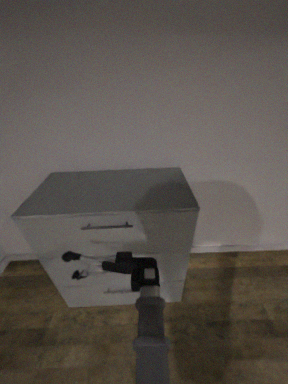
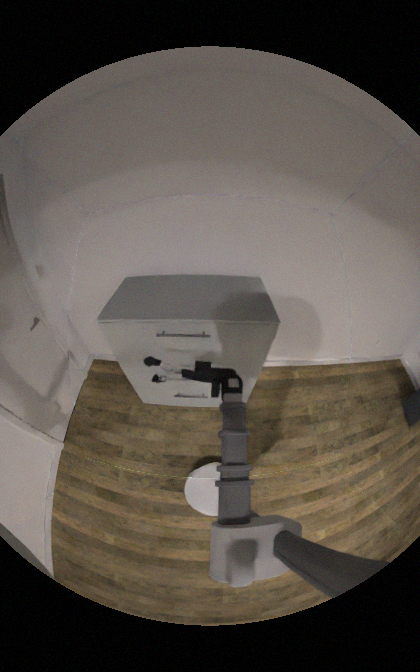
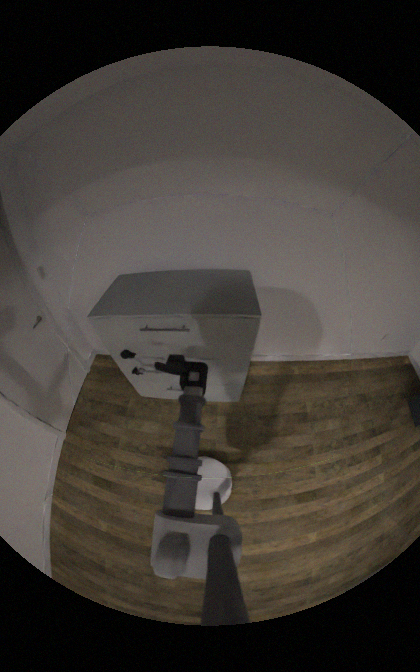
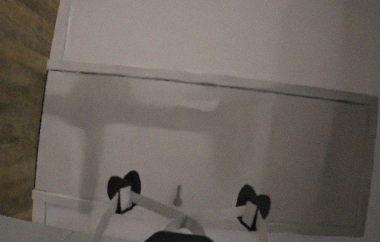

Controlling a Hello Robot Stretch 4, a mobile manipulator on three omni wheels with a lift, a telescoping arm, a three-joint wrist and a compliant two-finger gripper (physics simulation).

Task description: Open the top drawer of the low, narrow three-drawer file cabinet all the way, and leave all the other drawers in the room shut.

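Places are measured from the robot's base along level axes (x ahead, y left, z up), in millimetres.
Where they show: gripper, fingertip midpoint: (image 1: 67, 266) (image 4: 188, 192).
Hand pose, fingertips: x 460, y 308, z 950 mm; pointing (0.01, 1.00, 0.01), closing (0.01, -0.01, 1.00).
Observation:
Things, the pixels of their top centre, and the offset from my fingertips. "*": a spot on its surface instead.
- top drawer's bar handle at a spot on its surface: (image 1: 107, 227) * dx +213, dy -109, dz -20 mm
- bottom handle at a spot on its surface: (image 1: 120, 291) * dx +217, dy -100, dz -665 mm
- lever handle at a spot on its surface: (image 4: 178, 196) * dx +300, dy +1095, dz -52 mm
The low white three-drawer file cabinet (image 1: 110, 192) (image 2: 170, 297) (image 3: 155, 292) stands against the wall with a grey top. Its drawers look shut. The top drawer's bar handle (image 1: 107, 227) (image 2: 183, 335) (image 3: 165, 329) shows in full. The bottom handle (image 1: 120, 291) (image 2: 191, 396) shows partly; the middle handle is hidden behind the gripper. My gripper (image 1: 74, 265) (image 2: 155, 370) (image 3: 133, 362) (image 4: 188, 192) is open and empty, its fingers spread and pointing left across the cabinet front, below the top handle. How far the fingers are from the front is hard to tell.
A white door (image 4: 150, 150) with a lever handle (image 2: 35, 323) (image 3: 38, 321) (image 4: 178, 196) is in the left wall. A white round disc (image 2: 202, 490) (image 3: 215, 482) is on the floor below my arm. A dark object (image 2: 412, 407) (image 3: 415, 405) stands at the right edge.

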